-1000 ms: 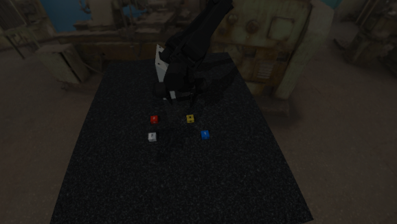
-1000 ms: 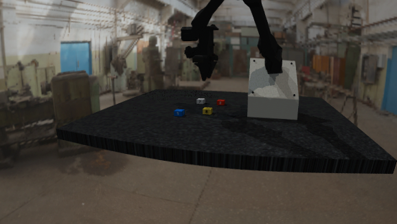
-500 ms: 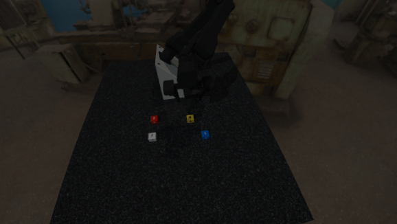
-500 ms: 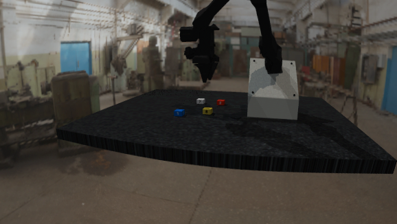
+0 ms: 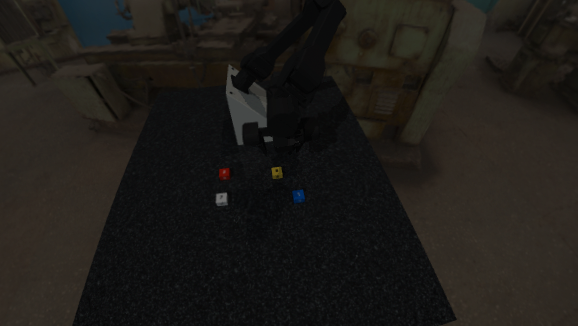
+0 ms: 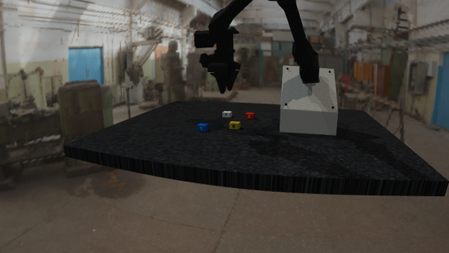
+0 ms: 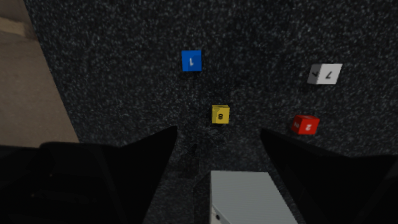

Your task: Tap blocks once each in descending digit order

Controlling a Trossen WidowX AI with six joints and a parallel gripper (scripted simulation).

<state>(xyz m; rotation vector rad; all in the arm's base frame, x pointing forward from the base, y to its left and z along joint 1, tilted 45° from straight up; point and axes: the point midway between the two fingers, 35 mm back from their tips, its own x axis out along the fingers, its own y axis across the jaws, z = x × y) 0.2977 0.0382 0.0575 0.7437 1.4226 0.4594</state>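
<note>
Now: gripper tip 3 cm past the yellow block, 1 cm to the left of it and 12 cm above it. From my gripper tip the other things lie so: blue block (8 cm ahead, 3 cm to the left, 12 cm below); then white block (2 cm ahead, 19 cm to the right, 12 cm below); then red block (7 cm behind, 18 cm to the right, 12 cm below).
</note>
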